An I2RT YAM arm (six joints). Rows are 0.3 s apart.
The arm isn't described. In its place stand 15 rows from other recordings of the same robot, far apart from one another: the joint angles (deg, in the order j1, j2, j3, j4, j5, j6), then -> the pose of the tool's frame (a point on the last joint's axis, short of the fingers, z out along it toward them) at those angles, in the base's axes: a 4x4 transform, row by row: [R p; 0 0 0 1], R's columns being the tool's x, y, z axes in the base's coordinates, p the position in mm.
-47.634 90.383 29.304 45.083 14.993 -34.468 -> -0.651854 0.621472 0.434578 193.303; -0.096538 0.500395 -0.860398 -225.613; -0.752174 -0.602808 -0.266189 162.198; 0 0 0 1
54.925 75.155 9.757 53.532 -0.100 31.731 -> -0.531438 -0.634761 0.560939 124.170; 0.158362 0.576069 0.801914 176.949; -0.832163 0.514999 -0.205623 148.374; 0 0 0 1
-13.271 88.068 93.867 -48.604 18.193 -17.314 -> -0.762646 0.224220 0.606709 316.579; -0.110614 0.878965 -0.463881 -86.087; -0.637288 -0.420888 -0.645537 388.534; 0 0 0 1
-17.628 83.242 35.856 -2.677 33.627 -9.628 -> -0.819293 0.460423 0.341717 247.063; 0.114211 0.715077 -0.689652 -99.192; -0.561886 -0.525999 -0.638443 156.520; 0 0 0 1
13.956 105.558 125.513 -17.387 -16.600 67.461 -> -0.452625 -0.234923 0.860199 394.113; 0.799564 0.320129 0.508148 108.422; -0.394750 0.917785 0.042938 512.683; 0 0 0 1
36.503 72.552 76.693 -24.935 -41.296 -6.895 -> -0.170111 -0.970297 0.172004 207.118; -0.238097 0.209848 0.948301 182.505; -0.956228 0.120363 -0.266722 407.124; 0 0 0 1
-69.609 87.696 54.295 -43.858 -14.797 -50.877 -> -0.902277 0.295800 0.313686 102.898; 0.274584 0.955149 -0.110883 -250.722; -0.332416 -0.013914 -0.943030 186.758; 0 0 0 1
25.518 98.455 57.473 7.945 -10.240 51.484 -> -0.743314 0.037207 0.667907 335.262; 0.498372 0.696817 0.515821 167.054; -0.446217 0.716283 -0.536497 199.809; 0 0 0 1
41.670 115.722 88.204 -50.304 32.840 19.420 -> -0.845948 -0.203442 0.492933 312.751; -0.378943 0.879709 -0.287253 252.513; -0.375198 -0.429794 -0.821281 189.785; 0 0 0 1
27.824 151.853 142.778 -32.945 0.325 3.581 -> -0.619763 -0.425143 0.659657 517.988; -0.256472 0.904123 0.341737 273.154; -0.741698 0.042612 -0.669379 185.281; 0 0 0 1
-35.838 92.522 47.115 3.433 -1.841 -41.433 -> -0.780920 0.065440 0.621194 266.423; -0.251861 0.877081 -0.409017 -191.008; -0.571604 -0.475864 -0.668448 171.616; 0 0 0 1
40.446 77.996 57.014 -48.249 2.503 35.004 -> -0.947870 -0.113045 0.297931 194.447; -0.054961 0.978945 0.196586 163.714; -0.313882 0.169964 -0.934126 237.576; 0 0 0 1
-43.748 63.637 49.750 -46.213 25.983 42.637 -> 0.067202 0.997523 0.020760 139.362; 0.778554 -0.039415 -0.626339 -154.991; -0.623970 0.058254 -0.779274 257.598; 0 0 0 1
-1.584 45.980 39.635 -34.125 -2.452 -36.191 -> -0.520714 -0.387072 0.760942 170.003; -0.575764 0.817326 0.021756 -3.177; -0.630359 -0.426794 -0.648456 264.785; 0 0 0 1
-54.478 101.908 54.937 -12.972 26.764 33.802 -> 0.059305 0.992524 -0.106677 183.625; 0.771851 -0.113361 -0.625617 -284.816; -0.633032 -0.045237 -0.772803 142.105; 0 0 0 1
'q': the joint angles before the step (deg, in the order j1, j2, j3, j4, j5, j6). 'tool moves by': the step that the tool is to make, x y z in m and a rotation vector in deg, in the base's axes. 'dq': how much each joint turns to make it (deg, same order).
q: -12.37 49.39 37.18 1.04 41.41 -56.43
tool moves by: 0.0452 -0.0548 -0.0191 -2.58 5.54 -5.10
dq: -10.11 17.44 3.63 13.42 -4.10 -6.50
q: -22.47 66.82 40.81 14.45 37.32 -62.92
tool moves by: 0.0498 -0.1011 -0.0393 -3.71 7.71 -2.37
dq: -12.74 25.78 11.00 15.54 -8.82 -10.53
